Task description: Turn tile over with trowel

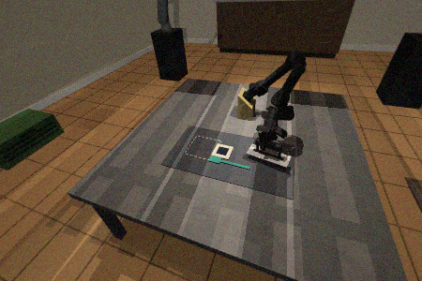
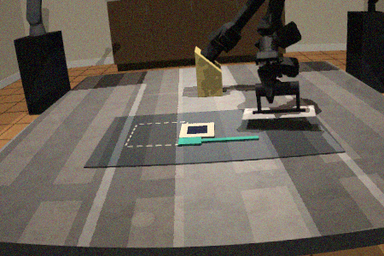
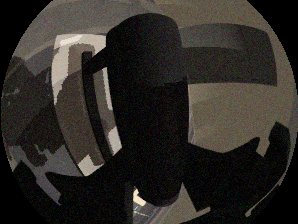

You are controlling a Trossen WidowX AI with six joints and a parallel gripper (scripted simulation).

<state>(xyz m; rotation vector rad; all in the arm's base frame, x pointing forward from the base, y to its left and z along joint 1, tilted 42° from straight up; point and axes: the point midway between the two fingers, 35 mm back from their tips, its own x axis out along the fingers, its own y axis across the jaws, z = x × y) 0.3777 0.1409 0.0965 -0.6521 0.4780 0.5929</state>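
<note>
Right now my gripper tip is 170 mm to the left of the green trowel, 80 mm above it and 60 mm short of it. From my gripper tip the other things lie so: white flat tool 30 mm behind, 10 mm to the left, 10 mm below; then cream tile 200 mm to the right, 80 mm below, 10 mm behind; then dark mat 160 mm to the right, 100 mm below.
</note>
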